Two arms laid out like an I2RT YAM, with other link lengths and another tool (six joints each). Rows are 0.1 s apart.
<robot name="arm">
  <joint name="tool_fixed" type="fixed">
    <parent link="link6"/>
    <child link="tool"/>
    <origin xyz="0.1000 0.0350 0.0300" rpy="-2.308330 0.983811 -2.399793"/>
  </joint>
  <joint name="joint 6" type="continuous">
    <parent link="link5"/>
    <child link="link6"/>
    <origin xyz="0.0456 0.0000 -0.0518"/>
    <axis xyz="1 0 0"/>
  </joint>
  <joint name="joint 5" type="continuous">
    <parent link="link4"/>
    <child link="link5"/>
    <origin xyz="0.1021 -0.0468 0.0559"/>
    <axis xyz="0 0 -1"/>
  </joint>
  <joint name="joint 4" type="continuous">
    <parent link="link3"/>
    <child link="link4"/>
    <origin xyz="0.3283 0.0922 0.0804"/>
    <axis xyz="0 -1 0"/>
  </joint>
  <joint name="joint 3" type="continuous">
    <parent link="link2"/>
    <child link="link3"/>
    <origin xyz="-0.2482 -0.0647 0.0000"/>
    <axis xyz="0 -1 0"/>
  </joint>
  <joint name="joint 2" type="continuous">
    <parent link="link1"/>
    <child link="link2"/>
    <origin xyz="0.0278 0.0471 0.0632"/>
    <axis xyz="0 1 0"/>
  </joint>
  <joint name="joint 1" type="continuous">
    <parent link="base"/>
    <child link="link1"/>
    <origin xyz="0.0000 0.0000 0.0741"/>
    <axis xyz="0 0 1"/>
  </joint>
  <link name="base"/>
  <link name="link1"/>
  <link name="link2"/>
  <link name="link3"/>
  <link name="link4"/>
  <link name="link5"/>
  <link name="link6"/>
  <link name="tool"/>
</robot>
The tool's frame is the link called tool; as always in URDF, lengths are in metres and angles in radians. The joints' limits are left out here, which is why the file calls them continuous.
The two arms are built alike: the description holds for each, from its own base.
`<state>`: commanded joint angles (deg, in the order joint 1, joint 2, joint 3, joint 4, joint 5, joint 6); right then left.
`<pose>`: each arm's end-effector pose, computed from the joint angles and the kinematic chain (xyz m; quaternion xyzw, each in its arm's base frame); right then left.
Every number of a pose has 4 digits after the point. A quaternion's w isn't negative.
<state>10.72 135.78 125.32 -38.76 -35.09 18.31 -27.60 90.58 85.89 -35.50 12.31 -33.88</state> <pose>0.6749 0.2611 0.2012 -0.2897 0.9168 0.2411 0.1315 0.5193 -0.2247 0.2820 -0.1149 0.9128 -0.3885 0.0515</pose>
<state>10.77 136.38 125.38 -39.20 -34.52 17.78 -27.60 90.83 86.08 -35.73 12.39 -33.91</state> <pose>0.6749 0.2609 0.1925 -0.2897 0.9191 0.2358 0.1251 0.5195 -0.2250 0.2806 -0.1155 0.9132 -0.3877 0.0490</pose>
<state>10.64 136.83 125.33 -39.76 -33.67 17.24 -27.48 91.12 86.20 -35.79 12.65 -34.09</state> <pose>0.6754 0.2581 0.1839 -0.2871 0.9227 0.2284 0.1185 0.5203 -0.2249 0.2787 -0.1172 0.9128 -0.3884 0.0460</pose>
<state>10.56 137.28 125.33 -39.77 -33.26 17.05 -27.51 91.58 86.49 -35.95 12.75 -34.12</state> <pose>0.6765 0.2566 0.1779 -0.2853 0.9245 0.2250 0.1155 0.5212 -0.2260 0.2765 -0.1176 0.9133 -0.3875 0.0431</pose>
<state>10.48 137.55 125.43 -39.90 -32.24 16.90 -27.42 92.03 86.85 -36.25 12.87 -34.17</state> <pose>0.6783 0.2540 0.1738 -0.2812 0.9278 0.2172 0.1140 0.5222 -0.2258 0.2745 -0.1192 0.9137 -0.3864 0.0400</pose>
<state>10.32 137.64 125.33 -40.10 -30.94 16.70 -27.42 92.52 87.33 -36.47 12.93 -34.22</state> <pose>0.6800 0.2499 0.1695 -0.2755 0.9320 0.2071 0.1121 0.5235 -0.2267 0.2735 -0.1199 0.9140 -0.3858 0.0380</pose>
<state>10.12 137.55 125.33 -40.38 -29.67 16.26 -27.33 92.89 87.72 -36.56 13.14 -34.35</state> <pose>0.6815 0.2453 0.1681 -0.2717 0.9355 0.1960 0.1124 0.5248 -0.2269 0.2732 -0.1208 0.9135 -0.3869 0.0363</pose>
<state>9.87 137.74 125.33 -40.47 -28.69 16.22 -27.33 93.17 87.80 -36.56 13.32 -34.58</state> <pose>0.6837 0.2406 0.1643 -0.2656 0.9389 0.1886 0.1109 0.5252 -0.2277 0.2711 -0.1222 0.9131 -0.3876 0.0334</pose>
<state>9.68 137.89 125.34 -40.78 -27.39 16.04 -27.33 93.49 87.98 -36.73 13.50 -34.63</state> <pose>0.6853 0.2359 0.1601 -0.2596 0.9429 0.1785 0.1082 0.5255 -0.2284 0.2691 -0.1226 0.9133 -0.3872 0.0302</pose>
